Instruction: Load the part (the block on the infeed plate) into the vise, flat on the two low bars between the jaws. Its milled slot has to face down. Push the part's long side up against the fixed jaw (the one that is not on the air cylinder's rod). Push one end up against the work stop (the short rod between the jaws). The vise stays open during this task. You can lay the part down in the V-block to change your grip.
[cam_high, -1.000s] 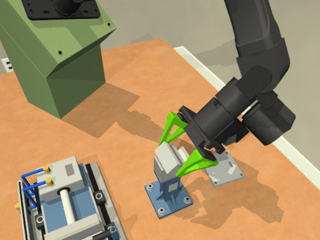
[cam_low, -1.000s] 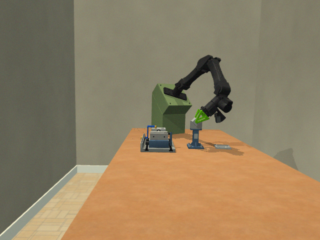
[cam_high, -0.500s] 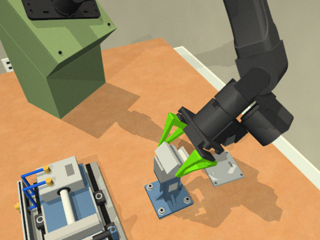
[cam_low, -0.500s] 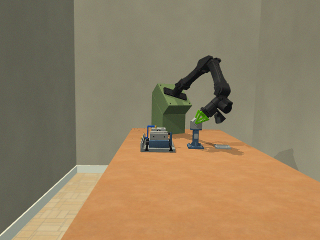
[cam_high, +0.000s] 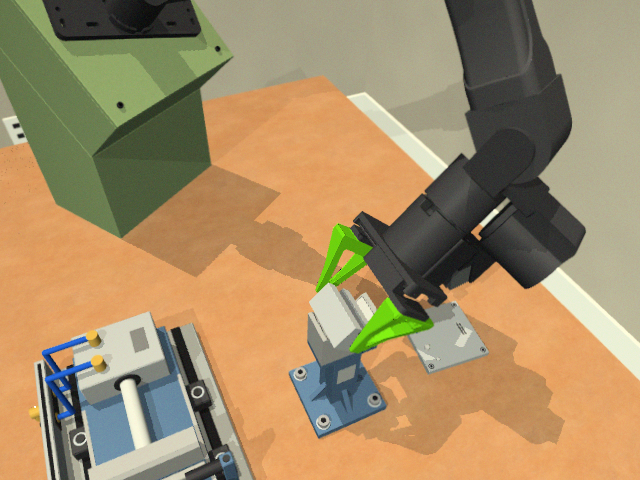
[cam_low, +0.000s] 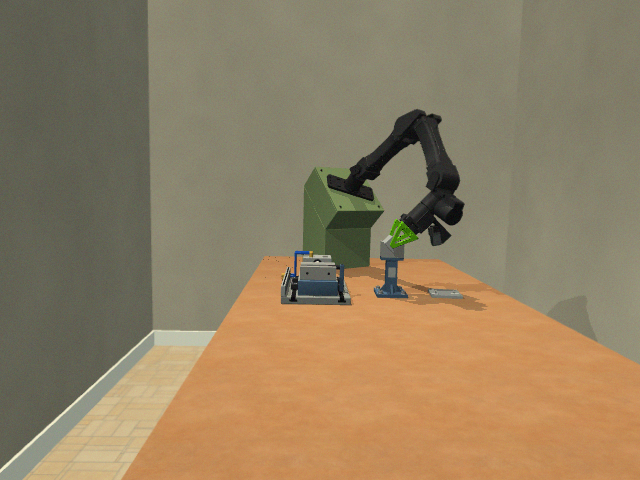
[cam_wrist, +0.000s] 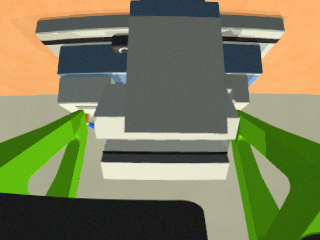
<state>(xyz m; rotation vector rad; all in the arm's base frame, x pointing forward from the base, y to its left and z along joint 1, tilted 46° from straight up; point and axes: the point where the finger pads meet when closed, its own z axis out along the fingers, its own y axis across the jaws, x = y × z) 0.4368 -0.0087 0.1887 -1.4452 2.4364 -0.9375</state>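
Right now my hand is right at the grey part. Also, from my hand: infeed plate 1 cm ahead, 17 cm to the left, 15 cm below; work stop 5 cm ahead, 18 cm to the right, 7 cm below; white cylinder rod 4 cm behind, 22 cm to the right, 8 cm below.
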